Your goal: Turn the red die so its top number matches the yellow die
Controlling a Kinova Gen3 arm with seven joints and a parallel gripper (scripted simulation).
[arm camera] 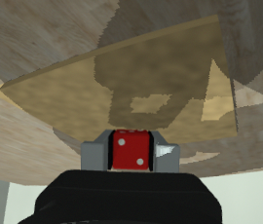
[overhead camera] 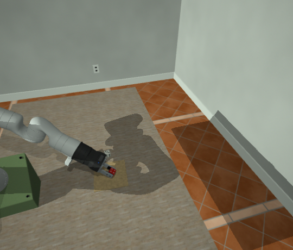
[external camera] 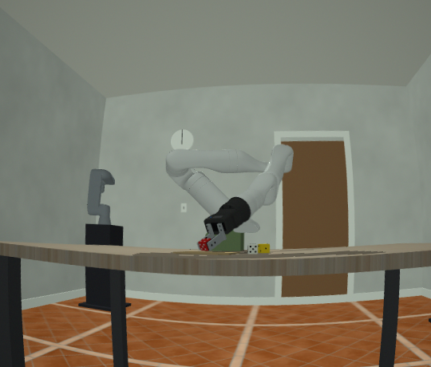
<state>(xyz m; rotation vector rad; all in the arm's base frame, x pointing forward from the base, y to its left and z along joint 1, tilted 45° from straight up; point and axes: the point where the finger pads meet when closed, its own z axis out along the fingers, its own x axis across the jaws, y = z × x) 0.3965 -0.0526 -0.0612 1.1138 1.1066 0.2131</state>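
The red die lies 10 mm ahead of my hand. Round my hand: tan mat: 20 mm below; then white die: 120 mm to the left, 10 mm below; then yellow die: 140 mm to the left, 70 mm behind, 10 mm below.
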